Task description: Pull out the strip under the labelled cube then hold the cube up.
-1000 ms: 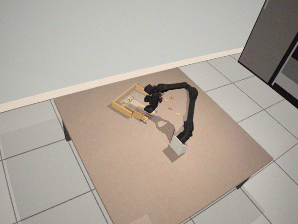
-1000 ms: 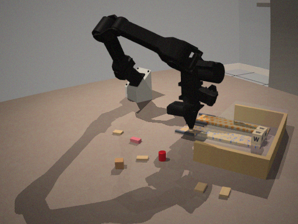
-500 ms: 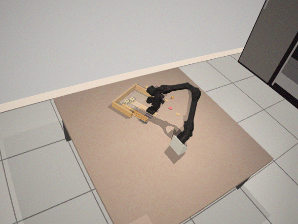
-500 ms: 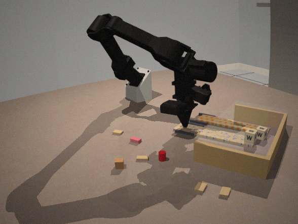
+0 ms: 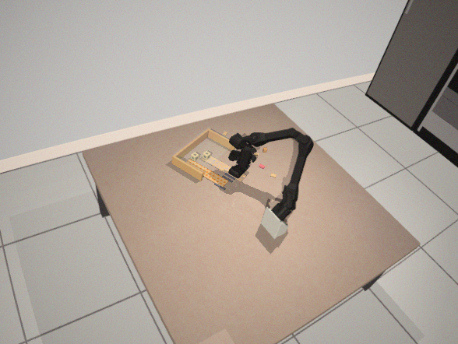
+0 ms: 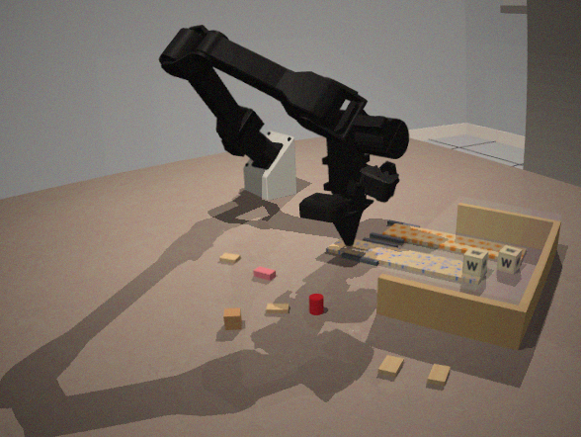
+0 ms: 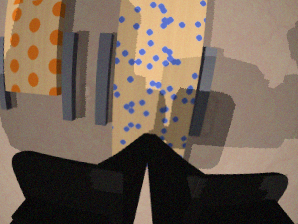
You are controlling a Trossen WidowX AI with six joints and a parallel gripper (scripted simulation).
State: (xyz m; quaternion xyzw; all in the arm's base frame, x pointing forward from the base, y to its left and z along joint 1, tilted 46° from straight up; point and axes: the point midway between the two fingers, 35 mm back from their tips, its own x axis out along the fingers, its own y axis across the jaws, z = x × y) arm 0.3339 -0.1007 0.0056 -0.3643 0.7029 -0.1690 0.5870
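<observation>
Right now my gripper tip is 140 mm to the right of the orange-dotted strip and 110 mm short of it. From my gripper tip the other things lie so: pink block (160 mm to the right, 10 mm behind); then red cylinder (160 mm to the right, 120 mm ahead, 10 mm above).
</observation>
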